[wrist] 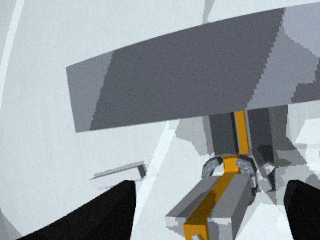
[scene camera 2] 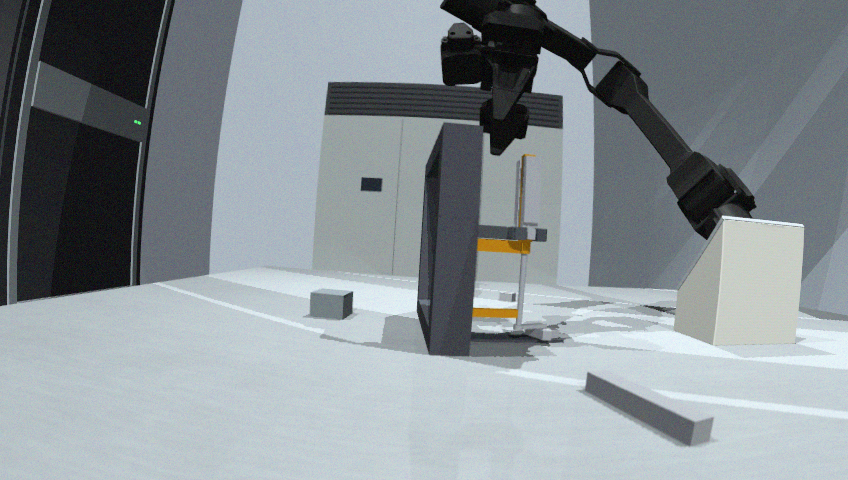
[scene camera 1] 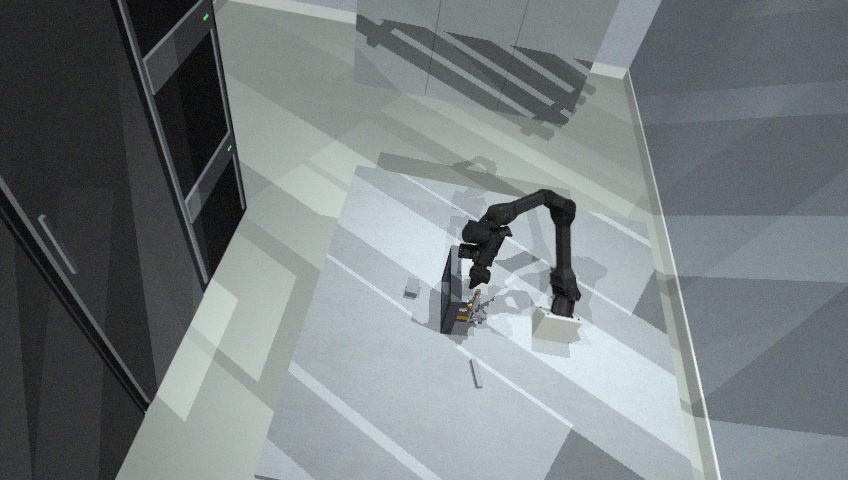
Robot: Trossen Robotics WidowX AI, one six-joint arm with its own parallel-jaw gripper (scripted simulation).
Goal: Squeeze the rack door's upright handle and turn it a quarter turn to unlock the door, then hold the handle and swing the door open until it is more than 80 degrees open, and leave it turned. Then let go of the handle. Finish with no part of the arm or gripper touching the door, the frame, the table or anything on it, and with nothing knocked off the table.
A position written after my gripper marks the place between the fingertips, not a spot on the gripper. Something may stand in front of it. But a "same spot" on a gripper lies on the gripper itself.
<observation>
my gripper: wrist 213,192; scene camera 2; scene camera 1
same spot on my gripper: (scene camera 1: pixel 482 256) = (scene camera 2: pixel 501 44)
</observation>
